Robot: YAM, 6 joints.
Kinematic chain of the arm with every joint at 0, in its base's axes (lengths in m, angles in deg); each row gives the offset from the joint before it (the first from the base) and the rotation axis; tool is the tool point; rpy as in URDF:
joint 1: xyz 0 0 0.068 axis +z
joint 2: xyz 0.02 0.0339 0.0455 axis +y
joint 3: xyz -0.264 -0.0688 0 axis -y
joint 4: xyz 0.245 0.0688 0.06 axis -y
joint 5: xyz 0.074 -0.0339 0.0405 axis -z
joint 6: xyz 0.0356 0 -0.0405 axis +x
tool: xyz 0 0 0 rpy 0 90 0
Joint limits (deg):
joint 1: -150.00..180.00
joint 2: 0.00..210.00
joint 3: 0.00..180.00
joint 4: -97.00..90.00
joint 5: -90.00..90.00
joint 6: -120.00..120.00
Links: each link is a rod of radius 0.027 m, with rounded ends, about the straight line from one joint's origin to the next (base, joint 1, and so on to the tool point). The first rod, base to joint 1, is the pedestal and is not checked.
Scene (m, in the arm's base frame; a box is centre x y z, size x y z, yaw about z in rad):
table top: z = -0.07
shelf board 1: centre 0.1 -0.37 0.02 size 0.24 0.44 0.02 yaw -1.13
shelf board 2: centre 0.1 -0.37 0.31 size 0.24 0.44 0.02 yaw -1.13
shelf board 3: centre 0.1 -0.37 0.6 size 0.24 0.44 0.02 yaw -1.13
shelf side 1: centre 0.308 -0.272 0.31 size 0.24 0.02 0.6 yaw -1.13
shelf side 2: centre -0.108 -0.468 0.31 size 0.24 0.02 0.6 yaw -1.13
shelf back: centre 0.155 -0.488 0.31 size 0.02 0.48 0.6 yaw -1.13
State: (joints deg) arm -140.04 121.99 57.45 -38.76 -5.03 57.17
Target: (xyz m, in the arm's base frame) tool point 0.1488 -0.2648 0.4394
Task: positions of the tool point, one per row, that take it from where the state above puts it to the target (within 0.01 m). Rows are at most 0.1 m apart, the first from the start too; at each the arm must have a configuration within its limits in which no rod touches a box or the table.
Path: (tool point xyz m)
1: -0.2051 -0.2378 0.1124
2: -0.1658 -0.2644 0.1941
3: -0.1138 -0.2637 0.2740
4: -0.0602 -0.2327 0.3461
5: -0.0165 -0.1733 0.4040
6: 0.0073 -0.0925 0.4427
7: 0.0046 -0.0011 0.4583
8: -0.0259 0.0880 0.4486
9: -0.0025 0.0216 0.4807
10: 0.0279 -0.0506 0.4972
11: 0.0643 -0.1250 0.4964
12: 0.1052 -0.1977 0.4772
13: 0.1488 -0.2648 0.4394

